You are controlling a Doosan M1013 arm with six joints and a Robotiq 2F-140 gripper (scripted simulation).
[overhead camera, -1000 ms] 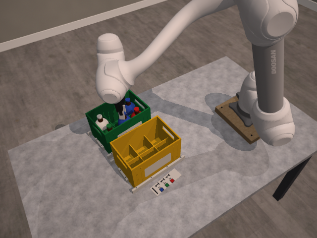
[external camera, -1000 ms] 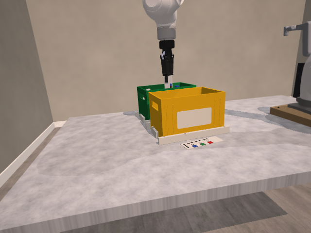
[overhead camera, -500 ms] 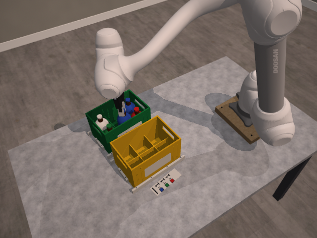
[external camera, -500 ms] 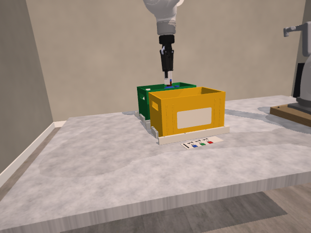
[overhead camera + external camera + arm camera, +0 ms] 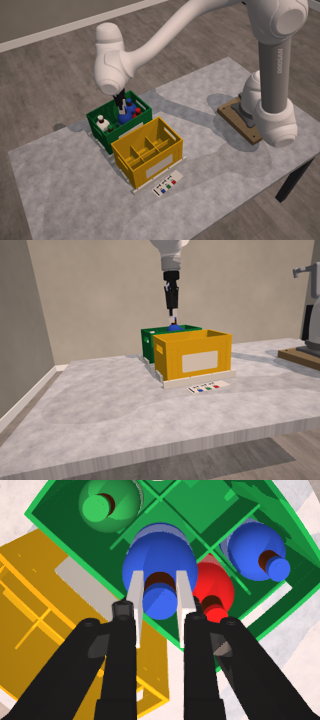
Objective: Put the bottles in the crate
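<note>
Right now my hand is 80 mm above the blue bottle. Round my hand: green bottle (80 mm ahead, 20 mm to the left, 160 mm below); green crate (10 mm ahead, 40 mm to the right, 160 mm below); red-capped bottle (80 mm behind, 20 mm to the right, 160 mm below).
</note>
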